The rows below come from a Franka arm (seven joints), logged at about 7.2 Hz.
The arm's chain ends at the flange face. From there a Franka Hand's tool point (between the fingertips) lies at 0.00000 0.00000 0.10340 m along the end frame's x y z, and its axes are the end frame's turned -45 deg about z.
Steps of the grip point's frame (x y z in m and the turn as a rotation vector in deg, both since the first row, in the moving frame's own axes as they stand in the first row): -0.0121 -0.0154 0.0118 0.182 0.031 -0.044; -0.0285 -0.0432 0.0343 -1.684 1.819 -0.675; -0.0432 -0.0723 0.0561 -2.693 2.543 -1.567; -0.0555 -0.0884 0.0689 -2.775 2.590 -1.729; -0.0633 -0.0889 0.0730 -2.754 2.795 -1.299
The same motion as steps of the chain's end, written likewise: -0.0193 -0.0021 0.0118 0.151 -0.107 -0.044; -0.0552 -0.0102 0.0344 0.095 2.477 -0.675; -0.0883 -0.0207 0.0563 -0.106 3.702 -1.567; -0.1086 -0.0234 0.0691 -0.131 3.794 -1.729; -0.1147 -0.0180 0.0732 0.029 3.924 -1.299
